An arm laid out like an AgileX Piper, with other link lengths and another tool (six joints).
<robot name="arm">
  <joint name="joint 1" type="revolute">
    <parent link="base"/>
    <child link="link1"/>
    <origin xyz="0 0 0.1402"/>
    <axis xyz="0 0 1"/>
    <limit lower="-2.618" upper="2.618"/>
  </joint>
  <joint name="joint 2" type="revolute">
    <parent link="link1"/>
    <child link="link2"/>
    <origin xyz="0 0 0"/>
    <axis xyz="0 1 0"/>
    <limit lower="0" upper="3.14"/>
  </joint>
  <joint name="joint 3" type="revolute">
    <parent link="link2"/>
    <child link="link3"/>
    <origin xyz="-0.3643 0 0.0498"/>
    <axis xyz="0 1 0"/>
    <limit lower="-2.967" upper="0"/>
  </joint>
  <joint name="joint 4" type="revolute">
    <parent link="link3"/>
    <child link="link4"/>
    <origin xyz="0.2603 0 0.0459"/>
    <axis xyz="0.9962 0 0.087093"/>
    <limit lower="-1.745" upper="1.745"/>
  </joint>
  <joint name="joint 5" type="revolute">
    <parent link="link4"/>
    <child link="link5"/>
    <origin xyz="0 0 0"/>
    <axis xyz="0 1 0"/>
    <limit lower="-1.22" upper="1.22"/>
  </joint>
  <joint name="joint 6" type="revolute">
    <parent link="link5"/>
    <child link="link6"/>
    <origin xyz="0.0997 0 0.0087"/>
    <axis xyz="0.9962 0 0.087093"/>
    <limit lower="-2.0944" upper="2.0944"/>
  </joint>
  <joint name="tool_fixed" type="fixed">
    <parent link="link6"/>
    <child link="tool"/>
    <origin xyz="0.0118 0 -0.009" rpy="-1.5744 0.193 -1.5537"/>
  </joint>
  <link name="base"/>
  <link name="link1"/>
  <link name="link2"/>
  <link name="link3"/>
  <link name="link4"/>
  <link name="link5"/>
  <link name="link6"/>
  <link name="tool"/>
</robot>
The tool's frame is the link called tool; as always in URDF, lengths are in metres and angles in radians.
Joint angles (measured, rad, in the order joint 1, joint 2, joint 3, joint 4, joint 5, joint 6), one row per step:
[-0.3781, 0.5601, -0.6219, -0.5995, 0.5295, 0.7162]
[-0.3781, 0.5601, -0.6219, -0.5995, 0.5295, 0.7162]
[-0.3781, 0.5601, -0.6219, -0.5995, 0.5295, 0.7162]
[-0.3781, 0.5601, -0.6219, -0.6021, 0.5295, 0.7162]
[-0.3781, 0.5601, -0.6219, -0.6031, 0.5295, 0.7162]
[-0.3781, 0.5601, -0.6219, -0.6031, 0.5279, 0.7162]
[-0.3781, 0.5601, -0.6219, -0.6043, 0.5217, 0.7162]
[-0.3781, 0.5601, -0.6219, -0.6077, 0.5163, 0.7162]
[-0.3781, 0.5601, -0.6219, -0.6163, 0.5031, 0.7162]
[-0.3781, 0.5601, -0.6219, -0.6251, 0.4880, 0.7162]
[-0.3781, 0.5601, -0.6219, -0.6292, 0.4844, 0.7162]
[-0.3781, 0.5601, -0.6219, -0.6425, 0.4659, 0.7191]
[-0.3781, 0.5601, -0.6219, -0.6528, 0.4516, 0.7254]
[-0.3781, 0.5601, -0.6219, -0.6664, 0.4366, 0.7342]
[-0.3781, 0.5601, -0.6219, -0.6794, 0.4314, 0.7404]
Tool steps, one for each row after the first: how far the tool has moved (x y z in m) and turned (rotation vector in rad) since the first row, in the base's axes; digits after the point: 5 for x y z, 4 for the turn. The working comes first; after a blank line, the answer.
Tool pose at each row, in the base's axes (x y z in m, rotation vector in rad; the steps are taken from these numbers as rounded here):
[0.05775, -0.05512, 0.39670, -0.6638, 2.0683, -1.2115]
[0.05775, -0.05512, 0.39670, -0.6638, 2.0683, -1.2115]
[0.05775, -0.05512, 0.39670, -0.6638, 2.0683, -1.2115]
[0.05769, -0.05525, 0.39678, -0.6653, 2.0681, -1.2142]
[0.05766, -0.05530, 0.39681, -0.6658, 2.0681, -1.2153]
[0.05777, -0.05525, 0.39694, -0.6661, 2.0663, -1.2156]
[0.05815, -0.05513, 0.39750, -0.6678, 2.0594, -1.2180]
[0.05842, -0.05513, 0.39806, -0.6707, 2.0532, -1.2226]
[0.05908, -0.05512, 0.39942, -0.6778, 2.0381, -1.2339]
[0.05984, -0.05503, 0.40096, -0.6854, 2.0208, -1.2457]
[0.05998, -0.05510, 0.40138, -0.6884, 2.0165, -1.2505]
[0.06086, -0.05501, 0.40332, -0.6965, 1.9950, -1.2653]
[0.06157, -0.05487, 0.40482, -0.6987, 1.9786, -1.2739]
[0.06225, -0.05478, 0.40646, -0.7007, 1.9611, -1.2840]
[0.06234, -0.05505, 0.40726, -0.7032, 1.9543, -1.2939]

[0.00000, 0.00000, 0.00000, 0.0000, 0.0000, 0.0000]
[0.00000, 0.00000, 0.00000, 0.0000, 0.0000, 0.0000]
[-0.00006, -0.00013, 0.00008, -0.0024, 0.0009, -0.0003]
[-0.00009, -0.00018, 0.00011, -0.0033, 0.0013, -0.0005]
[0.00002, -0.00013, 0.00024, -0.0039, 0.0001, 0.0004]
[0.00040, -0.00001, 0.00080, -0.0074, -0.0040, 0.0037]
[0.00067, -0.00001, 0.00136, -0.0126, -0.0067, 0.0063]
[0.00133, 0.00000, 0.00272, -0.0255, -0.0132, 0.0125]
[0.00209, 0.00009, 0.00426, -0.0393, -0.0209, 0.0198]
[0.00223, 0.00002, 0.00468, -0.0444, -0.0220, 0.0213]
[0.00311, 0.00011, 0.00662, -0.0615, -0.0321, 0.0296]
[0.00382, 0.00025, 0.00812, -0.0715, -0.0422, 0.0350]
[0.00450, 0.00034, 0.00976, -0.0829, -0.0530, 0.0402]
[0.00459, 0.00007, 0.01056, -0.0920, -0.0554, 0.0404]

